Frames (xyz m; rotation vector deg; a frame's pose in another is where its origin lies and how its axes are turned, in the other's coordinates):
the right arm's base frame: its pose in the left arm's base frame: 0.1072 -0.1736 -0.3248 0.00 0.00 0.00
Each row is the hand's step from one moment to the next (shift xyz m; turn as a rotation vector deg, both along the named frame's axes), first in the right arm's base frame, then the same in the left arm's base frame.
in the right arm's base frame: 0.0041 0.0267 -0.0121 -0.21 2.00 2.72
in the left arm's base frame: 0.0041 0.0267 -0.0121 -0.21 2.00 2.72
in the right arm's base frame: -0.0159 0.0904 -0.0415 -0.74 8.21 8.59
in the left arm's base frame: -0.0159 0.0904 -0.0415 -0.74 8.21 8.59
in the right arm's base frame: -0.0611 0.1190 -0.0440 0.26 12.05 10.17
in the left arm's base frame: -0.0611 0.1190 -0.0440 0.26 12.05 10.17
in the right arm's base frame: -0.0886 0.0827 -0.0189 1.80 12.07 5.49
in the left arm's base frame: -0.0886 0.0827 -0.0189 1.80 12.07 5.49
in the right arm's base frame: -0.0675 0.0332 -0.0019 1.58 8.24 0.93
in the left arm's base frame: -0.0675 0.0332 -0.0019 1.58 8.24 0.93
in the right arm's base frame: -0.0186 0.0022 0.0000 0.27 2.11 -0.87
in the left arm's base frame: -0.0186 0.0022 0.0000 0.27 2.11 -0.87
